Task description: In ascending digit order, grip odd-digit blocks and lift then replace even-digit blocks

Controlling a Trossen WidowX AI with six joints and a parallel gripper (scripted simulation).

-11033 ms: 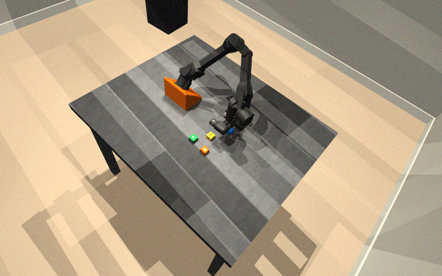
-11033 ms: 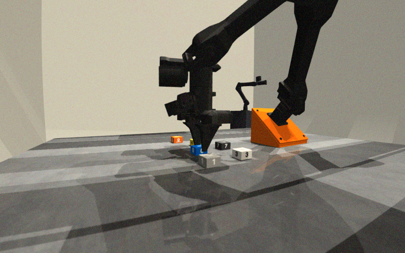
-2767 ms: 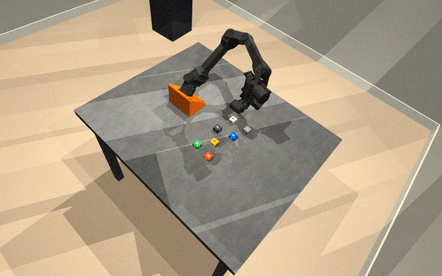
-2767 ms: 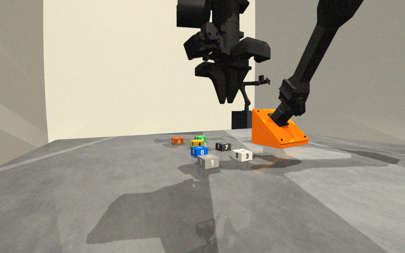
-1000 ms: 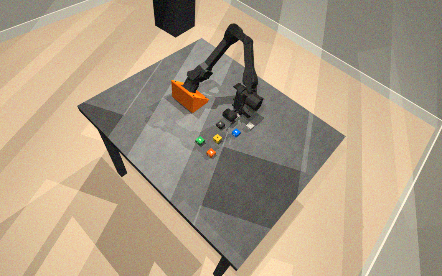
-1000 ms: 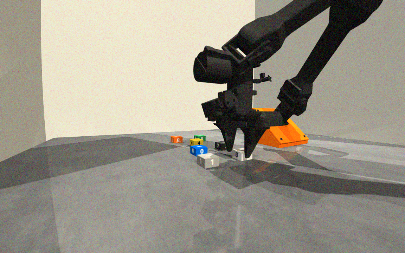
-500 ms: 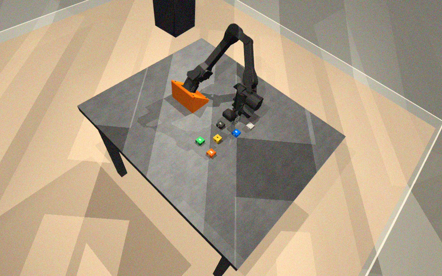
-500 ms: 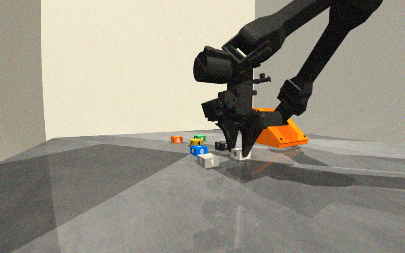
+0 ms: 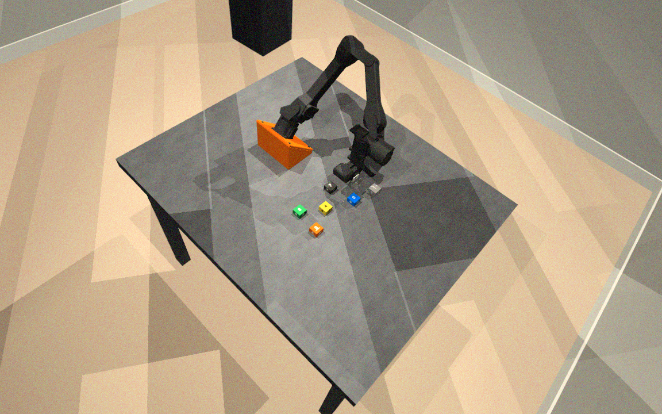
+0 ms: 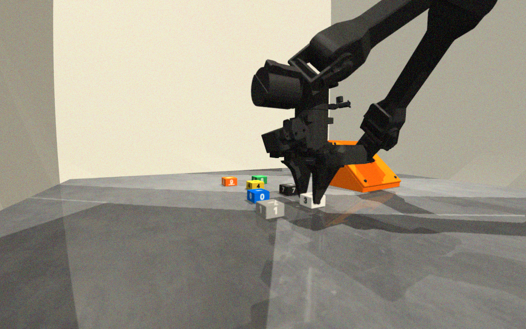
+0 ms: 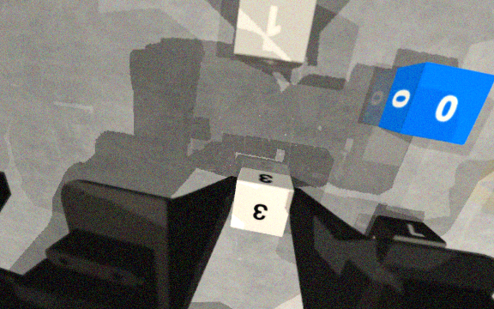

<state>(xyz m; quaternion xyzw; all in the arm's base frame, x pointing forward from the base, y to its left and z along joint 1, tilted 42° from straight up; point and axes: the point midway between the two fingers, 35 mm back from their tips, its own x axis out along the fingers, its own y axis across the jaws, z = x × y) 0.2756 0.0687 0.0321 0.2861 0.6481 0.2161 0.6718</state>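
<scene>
The white 3 block lies 1 cm behind my gripper tip. From my gripper tip the other things lie so: black 7 block 3 cm behind, 9 cm to the right; blue 0 block 6 cm ahead, 8 cm to the right; grey 1 block 9 cm ahead.
</scene>
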